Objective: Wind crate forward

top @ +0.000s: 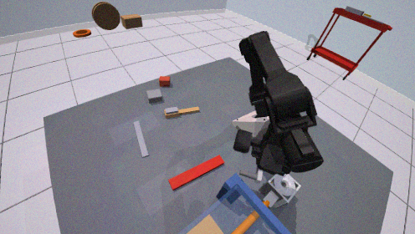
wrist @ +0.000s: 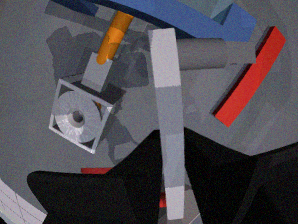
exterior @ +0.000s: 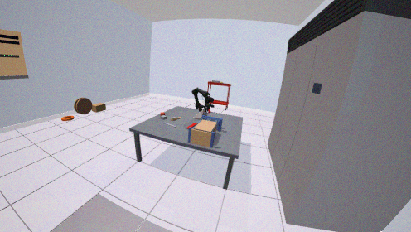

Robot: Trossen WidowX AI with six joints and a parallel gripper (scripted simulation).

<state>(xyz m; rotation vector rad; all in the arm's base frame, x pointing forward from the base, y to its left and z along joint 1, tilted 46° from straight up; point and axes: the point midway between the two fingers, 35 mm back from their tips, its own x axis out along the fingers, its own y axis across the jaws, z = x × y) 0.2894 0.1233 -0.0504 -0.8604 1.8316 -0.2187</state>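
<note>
Now: the red knob 60 mm behind my gripper tip, 10 mm to the left of it and 10 mm above it. From my gripper tip the other things lie so: hand winch 150 mm below, 100 mm to the left, 90 mm behind; winch handle 20 mm behind, 10 mm above; blue frame 100 mm to the left, 90 mm ahead, 80 mm below.
</note>
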